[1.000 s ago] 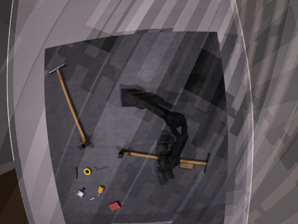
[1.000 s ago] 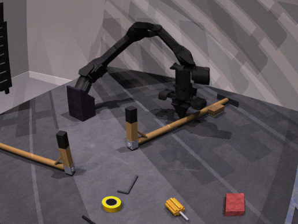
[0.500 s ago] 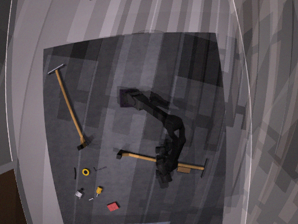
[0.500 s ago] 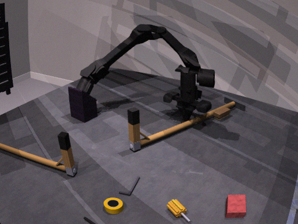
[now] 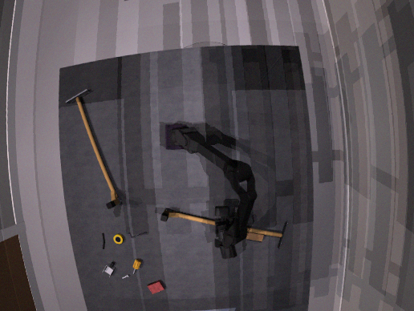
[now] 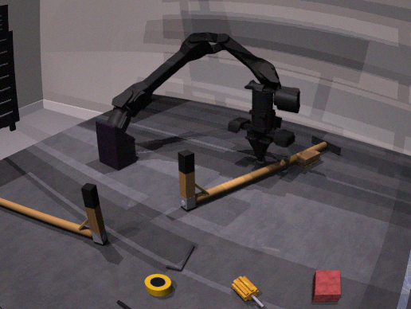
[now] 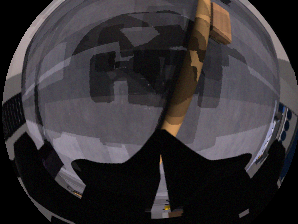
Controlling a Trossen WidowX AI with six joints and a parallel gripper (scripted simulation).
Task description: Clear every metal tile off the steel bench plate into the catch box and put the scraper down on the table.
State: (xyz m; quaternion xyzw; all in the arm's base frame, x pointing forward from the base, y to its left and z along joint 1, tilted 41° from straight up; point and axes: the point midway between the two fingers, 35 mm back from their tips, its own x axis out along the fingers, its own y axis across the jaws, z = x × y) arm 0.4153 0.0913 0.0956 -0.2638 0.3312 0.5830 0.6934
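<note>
Right now the long wooden-handled scraper is 3 cm ahead of my gripper tip, 2 cm to the left of it and 2 cm above it. From my gripper tip the other things lie so: yellow-handled tool (19 cm ahead, 46 cm to the right, 3 cm below); wooden block (11 cm ahead, 15 cm to the left, 3 cm below); red block (33 cm ahead, 39 cm to the right, 3 cm below).
</note>
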